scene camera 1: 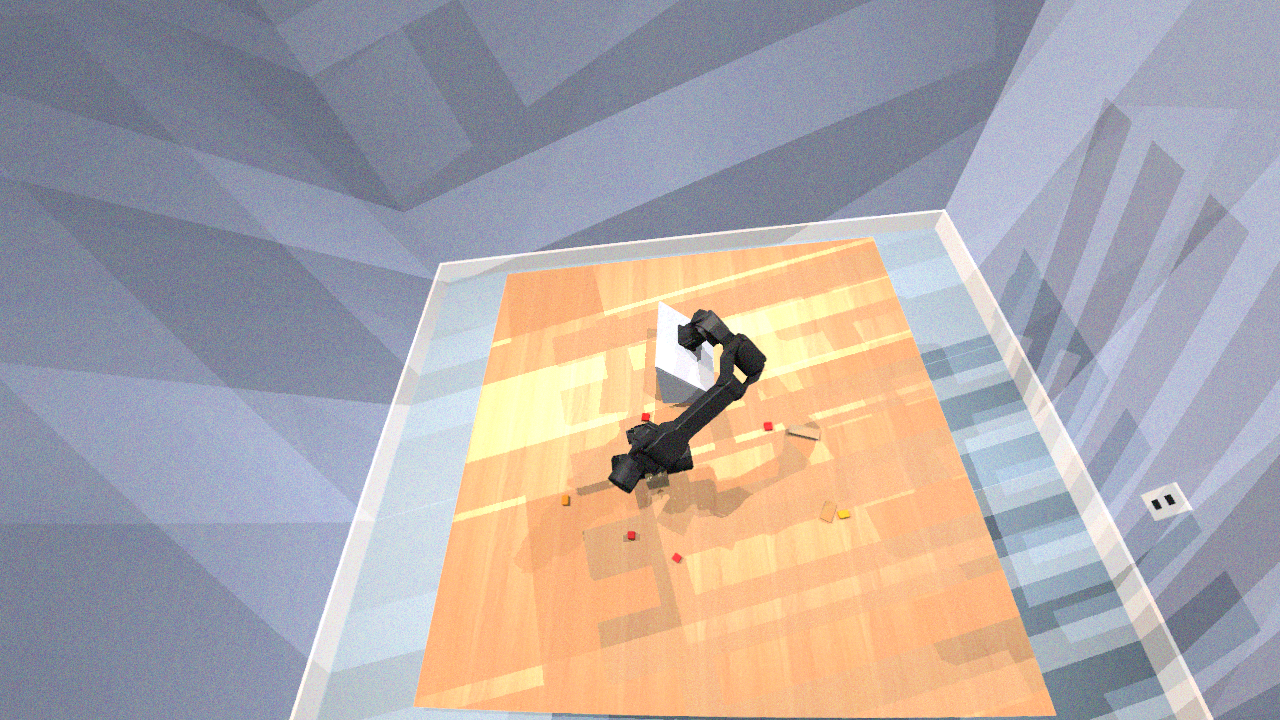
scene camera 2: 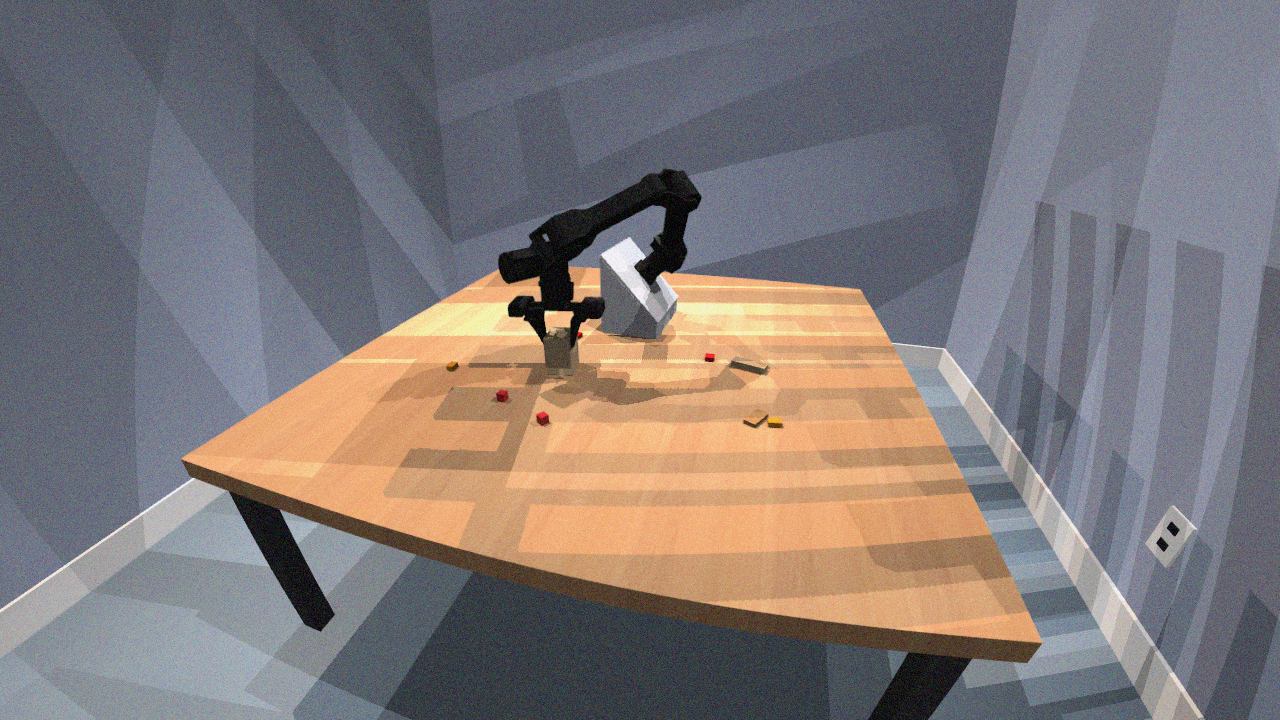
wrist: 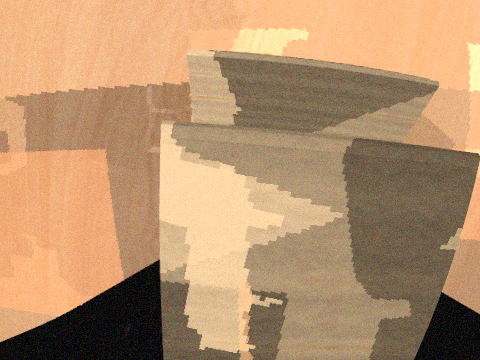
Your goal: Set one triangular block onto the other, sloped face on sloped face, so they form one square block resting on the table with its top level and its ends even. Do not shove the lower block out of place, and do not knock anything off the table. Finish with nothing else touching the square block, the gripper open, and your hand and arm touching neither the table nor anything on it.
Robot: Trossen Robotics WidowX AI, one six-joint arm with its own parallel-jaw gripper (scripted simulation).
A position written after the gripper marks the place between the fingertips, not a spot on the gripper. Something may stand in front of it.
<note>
The gripper [scene camera 2: 559,346] carries a triangular block [scene camera 2: 558,352]. Also in view: a triangular block [wrist: 245,89].
The gripper also shows in the wrist view [wrist: 289,282].
</note>
